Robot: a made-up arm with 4 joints.
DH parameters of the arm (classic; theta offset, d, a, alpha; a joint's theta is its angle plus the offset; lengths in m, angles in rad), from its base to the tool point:
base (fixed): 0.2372 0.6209 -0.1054 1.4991
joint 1: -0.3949 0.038 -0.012 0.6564
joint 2: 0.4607 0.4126 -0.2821 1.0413
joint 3: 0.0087 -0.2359 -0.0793 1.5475
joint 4: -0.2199 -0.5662 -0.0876 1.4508
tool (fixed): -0.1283 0.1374 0 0
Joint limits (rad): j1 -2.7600..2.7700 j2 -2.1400..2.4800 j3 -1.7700..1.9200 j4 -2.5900..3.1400
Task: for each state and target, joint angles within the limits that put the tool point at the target. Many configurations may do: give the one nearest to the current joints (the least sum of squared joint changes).
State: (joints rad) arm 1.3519 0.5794 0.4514 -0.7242
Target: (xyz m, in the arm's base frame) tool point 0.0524 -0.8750 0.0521
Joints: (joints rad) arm 1.3940 0.1986 -0.4217 -0.7425
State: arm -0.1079 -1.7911 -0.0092 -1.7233
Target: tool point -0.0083 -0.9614 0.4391
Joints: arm -0.6535 -1.2729 -0.4849 -2.0472
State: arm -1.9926 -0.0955 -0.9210 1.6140
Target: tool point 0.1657 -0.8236 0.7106
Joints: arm -1.9111 -0.2556 -0.5609 1.7219
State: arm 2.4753 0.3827 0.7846 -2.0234
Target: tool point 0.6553 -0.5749 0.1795
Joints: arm 2.1183 0.2359 0.1576 -2.3624
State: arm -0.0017 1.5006 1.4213 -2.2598
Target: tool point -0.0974 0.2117 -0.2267
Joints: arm 0.3519 1.3095 1.4098 -1.5222
